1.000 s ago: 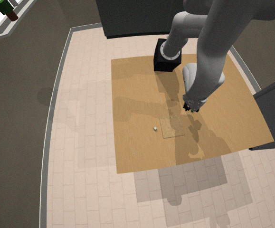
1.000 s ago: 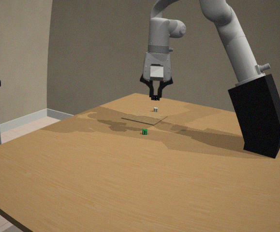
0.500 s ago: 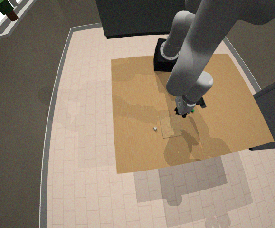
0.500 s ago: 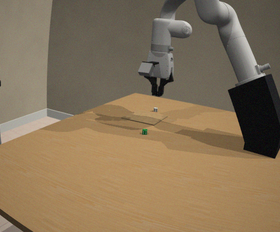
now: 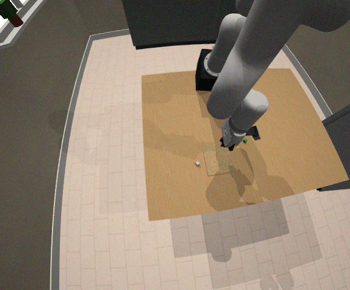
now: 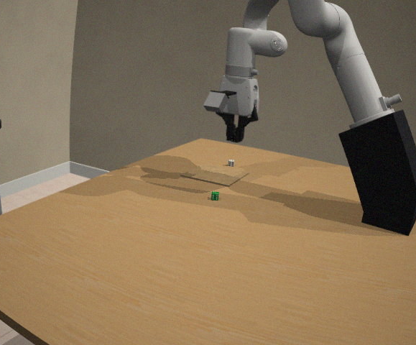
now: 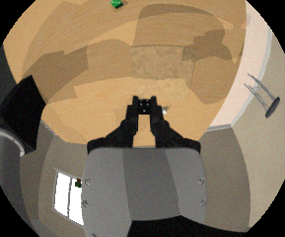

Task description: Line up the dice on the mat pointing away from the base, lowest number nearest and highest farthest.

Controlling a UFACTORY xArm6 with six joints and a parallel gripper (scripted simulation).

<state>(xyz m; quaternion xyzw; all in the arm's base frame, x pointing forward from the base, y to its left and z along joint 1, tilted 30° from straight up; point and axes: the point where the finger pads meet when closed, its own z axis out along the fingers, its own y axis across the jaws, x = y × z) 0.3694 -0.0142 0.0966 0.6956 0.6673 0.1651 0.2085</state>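
The thin tan mat is 12 cm below my hand and 5 cm ahead of it. From my hand the other things lie so: white die (12 cm below, 11 cm to the right, 6 cm ahead); then black die (1 cm below); then green die (16 cm to the left, 12 cm below, 4 cm behind).
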